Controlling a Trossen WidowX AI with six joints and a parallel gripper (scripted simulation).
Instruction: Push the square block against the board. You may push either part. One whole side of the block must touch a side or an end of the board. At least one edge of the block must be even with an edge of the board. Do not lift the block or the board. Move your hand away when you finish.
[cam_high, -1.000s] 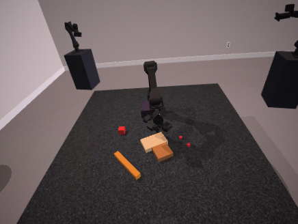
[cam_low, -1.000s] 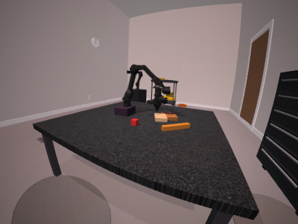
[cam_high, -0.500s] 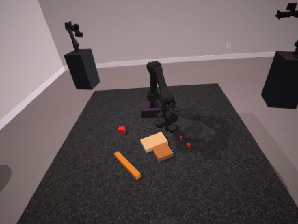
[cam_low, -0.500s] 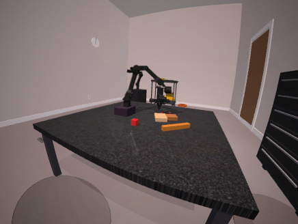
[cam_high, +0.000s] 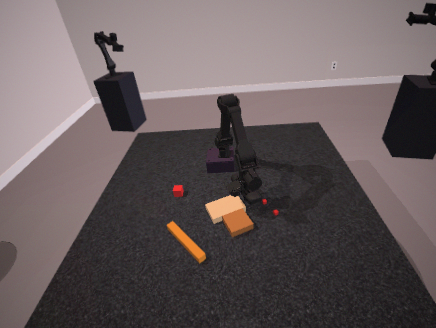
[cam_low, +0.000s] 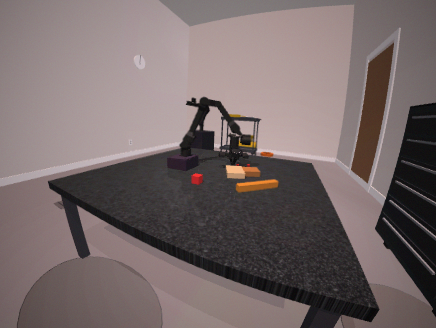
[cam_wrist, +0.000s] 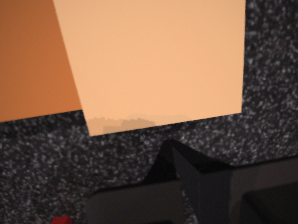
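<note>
My gripper tip is now 8 cm to the left of the tan flat block, 6 cm short of it and 1 cm below it. The rest, counted from my gripper tip: red cube 34 cm to the right, 1 cm above; then long orange board 26 cm ahead, 20 cm to the right, 1 cm above; then orange-brown square block 14 cm ahead, 2 cm to the right, 1 cm above.
</note>
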